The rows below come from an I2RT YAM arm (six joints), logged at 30 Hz.
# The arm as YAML. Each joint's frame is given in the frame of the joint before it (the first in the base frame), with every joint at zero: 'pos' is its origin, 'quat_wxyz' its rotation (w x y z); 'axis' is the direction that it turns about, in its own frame. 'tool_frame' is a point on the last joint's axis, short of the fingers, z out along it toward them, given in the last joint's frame.
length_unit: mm
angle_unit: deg
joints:
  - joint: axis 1
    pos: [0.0, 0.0, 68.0]
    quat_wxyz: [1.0, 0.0, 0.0, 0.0]
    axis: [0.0, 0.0, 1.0]
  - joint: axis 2
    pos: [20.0, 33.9, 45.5]
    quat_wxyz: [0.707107, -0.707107, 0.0, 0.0]
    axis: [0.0, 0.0, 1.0]
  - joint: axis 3
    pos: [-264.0, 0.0, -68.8]
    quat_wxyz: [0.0, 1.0, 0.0, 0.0]
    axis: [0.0, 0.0, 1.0]
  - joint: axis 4
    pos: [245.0, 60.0, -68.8]
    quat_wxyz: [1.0, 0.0, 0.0, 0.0]
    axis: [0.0, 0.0, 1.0]
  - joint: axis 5
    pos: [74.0, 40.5, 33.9]
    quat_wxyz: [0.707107, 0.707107, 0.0, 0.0]
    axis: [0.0, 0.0, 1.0]
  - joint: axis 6
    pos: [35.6, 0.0, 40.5]
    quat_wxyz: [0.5, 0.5, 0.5, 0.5]
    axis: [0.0, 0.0, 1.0]
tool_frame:
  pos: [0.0, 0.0, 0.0]
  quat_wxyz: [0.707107, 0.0, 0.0, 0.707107]
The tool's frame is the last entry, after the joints.
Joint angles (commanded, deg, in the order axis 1, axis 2, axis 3, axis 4, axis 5, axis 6), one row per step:
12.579 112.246 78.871 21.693 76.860 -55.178
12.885 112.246 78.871 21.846 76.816 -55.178
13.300 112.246 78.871 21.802 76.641 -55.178
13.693 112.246 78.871 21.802 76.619 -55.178
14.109 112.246 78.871 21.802 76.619 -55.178
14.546 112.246 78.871 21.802 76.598 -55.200
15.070 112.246 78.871 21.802 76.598 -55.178
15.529 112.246 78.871 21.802 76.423 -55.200
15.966 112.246 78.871 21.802 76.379 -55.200
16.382 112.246 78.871 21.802 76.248 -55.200
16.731 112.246 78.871 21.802 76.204 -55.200
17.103 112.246 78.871 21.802 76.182 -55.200
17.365 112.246 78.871 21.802 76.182 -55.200
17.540 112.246 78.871 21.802 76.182 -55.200
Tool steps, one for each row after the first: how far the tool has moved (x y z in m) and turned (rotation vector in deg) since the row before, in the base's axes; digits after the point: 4 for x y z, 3 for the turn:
-0.0003 0.0023 0.0002 0.042 -0.147 0.349
-0.0004 0.0032 -0.0001 0.024 0.051 0.586
-0.0005 0.0030 0.0000 0.004 0.001 0.415
-0.0005 0.0031 0.0000 0.000 0.000 0.416
-0.0006 0.0033 0.0000 -0.006 0.021 0.459
-0.0007 0.0040 0.0000 0.010 -0.019 0.523
-0.0006 0.0035 0.0000 0.023 0.029 0.631
-0.0006 0.0033 0.0000 0.008 0.002 0.480
-0.0006 0.0032 0.0000 0.025 0.007 0.544
-0.0005 0.0026 0.0000 0.008 0.003 0.392
-0.0006 0.0028 0.0000 0.004 0.001 0.394
-0.0004 0.0020 0.0000 0.000 0.000 0.262
-0.0003 0.0013 0.0000 0.000 0.000 0.175

